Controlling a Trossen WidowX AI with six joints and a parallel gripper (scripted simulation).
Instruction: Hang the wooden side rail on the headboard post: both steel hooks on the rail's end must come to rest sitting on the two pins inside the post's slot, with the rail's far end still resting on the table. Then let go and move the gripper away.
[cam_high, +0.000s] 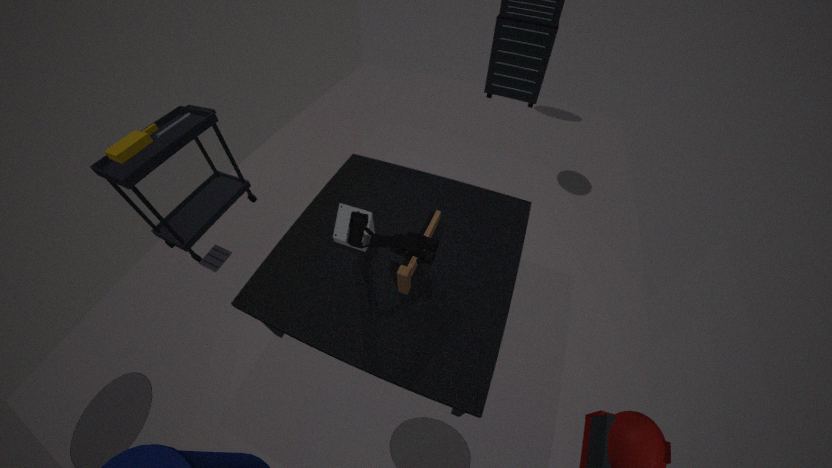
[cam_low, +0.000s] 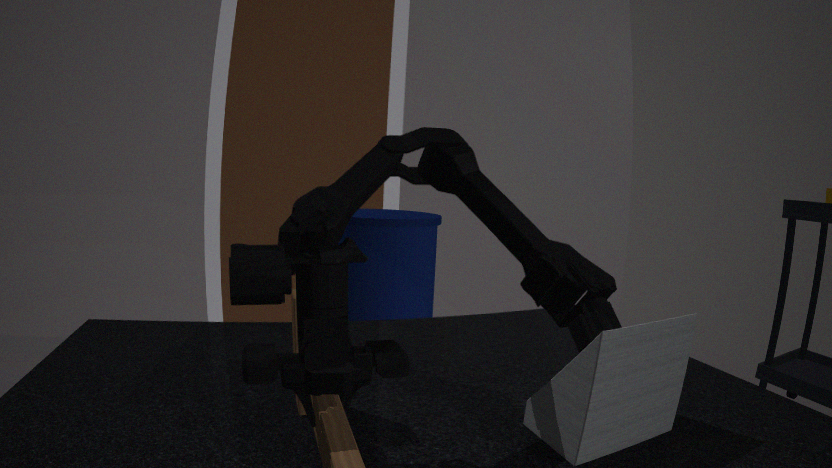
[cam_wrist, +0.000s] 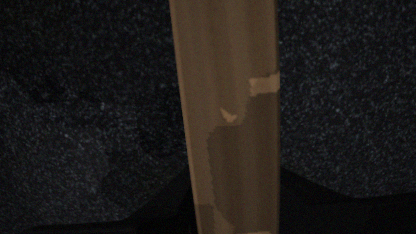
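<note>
Right now my gripper tip is 14 cm to the left of the wooden headboard post, 4 cm below it and 1 cm past it.
</note>
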